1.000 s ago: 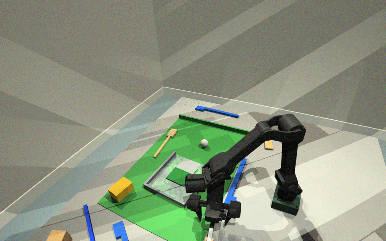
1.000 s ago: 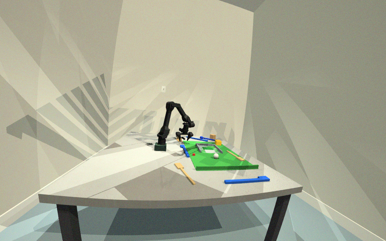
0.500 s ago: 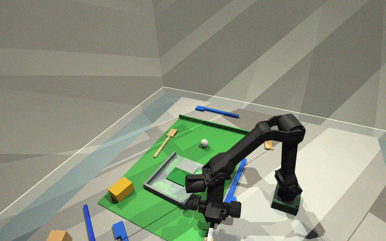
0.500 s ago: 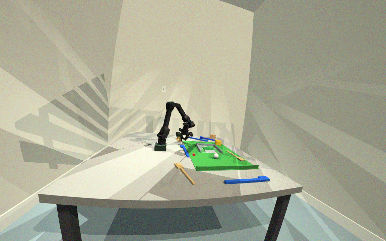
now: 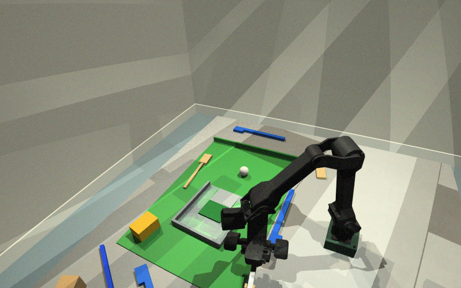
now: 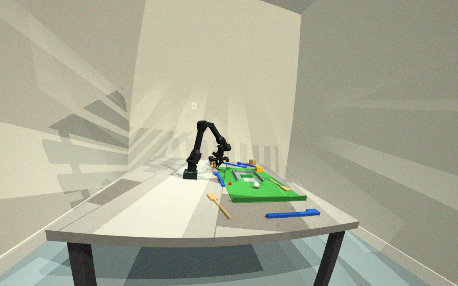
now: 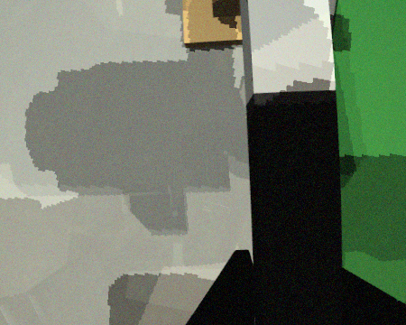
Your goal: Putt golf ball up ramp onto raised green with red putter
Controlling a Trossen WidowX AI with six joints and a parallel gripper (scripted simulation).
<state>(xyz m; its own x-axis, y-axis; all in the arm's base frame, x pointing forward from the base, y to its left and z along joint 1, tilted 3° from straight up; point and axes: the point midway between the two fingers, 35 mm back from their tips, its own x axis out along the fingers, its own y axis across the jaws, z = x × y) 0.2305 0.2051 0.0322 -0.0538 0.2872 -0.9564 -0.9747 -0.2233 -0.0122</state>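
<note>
Right now the small red cube is 360 mm to the right of my gripper tip, 50 mm ahead of it and 20 mm below it. From my gripper tip the other things lie so: grey frame (240 mm ahead, 140 mm to the right, 30 mm below); white golf ball (410 mm to the right, 220 mm ahead, 10 mm below); green mat (250 mm to the right, 250 mm ahead, 30 mm below).
</note>
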